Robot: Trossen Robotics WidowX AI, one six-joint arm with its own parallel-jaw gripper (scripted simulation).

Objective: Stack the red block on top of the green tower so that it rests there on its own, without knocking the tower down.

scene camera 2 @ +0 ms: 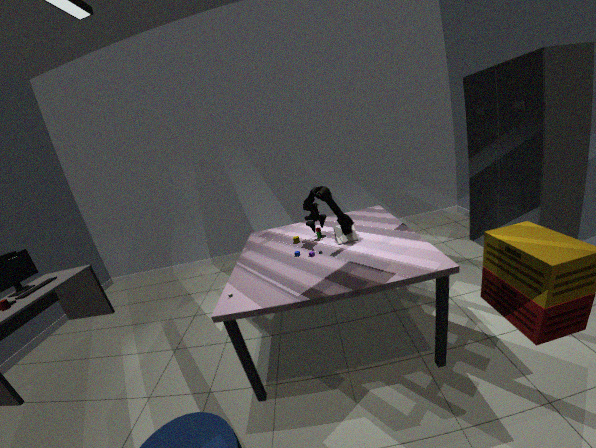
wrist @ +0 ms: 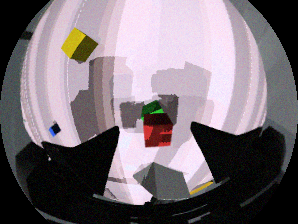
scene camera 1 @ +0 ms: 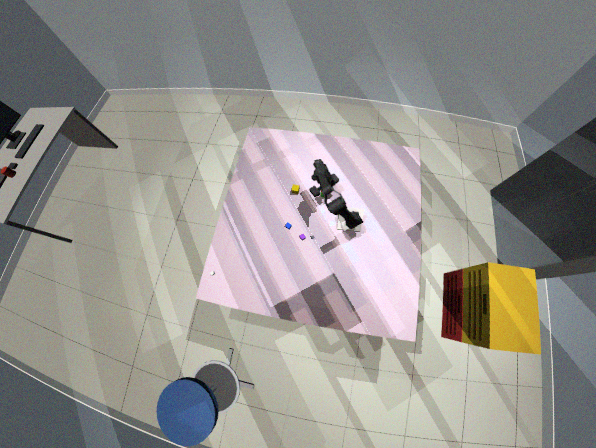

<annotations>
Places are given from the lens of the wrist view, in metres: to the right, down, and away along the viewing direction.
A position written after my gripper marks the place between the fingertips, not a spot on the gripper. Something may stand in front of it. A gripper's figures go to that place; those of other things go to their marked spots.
my gripper (wrist: 156,127): 0.01, 0.02, 0.10
red block (wrist: 158,128): 0.01, 0.01, 0.08
yellow block (wrist: 78,46): -0.11, -0.10, 0.07
The marked spots on the red block and the yellow block are 0.16 m apart.
</annotations>
